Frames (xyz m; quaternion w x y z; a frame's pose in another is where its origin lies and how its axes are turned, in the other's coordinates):
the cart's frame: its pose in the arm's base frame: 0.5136 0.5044 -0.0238 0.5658 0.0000 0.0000 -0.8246
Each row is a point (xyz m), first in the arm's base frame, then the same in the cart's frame.
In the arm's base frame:
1: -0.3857 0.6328 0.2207
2: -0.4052 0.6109 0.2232
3: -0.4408 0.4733 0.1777
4: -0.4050 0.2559 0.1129
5: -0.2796 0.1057 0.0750
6: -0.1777 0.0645 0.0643
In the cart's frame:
1: 0.2038 -0.8853 0.2445
2: 0.2312 -0.8956 0.2470
3: 0.3724 -0.8793 0.2015
4: 0.5624 -0.7677 0.1367
5: 0.6574 -0.5966 0.0988
6: 0.6592 -0.4867 0.0881

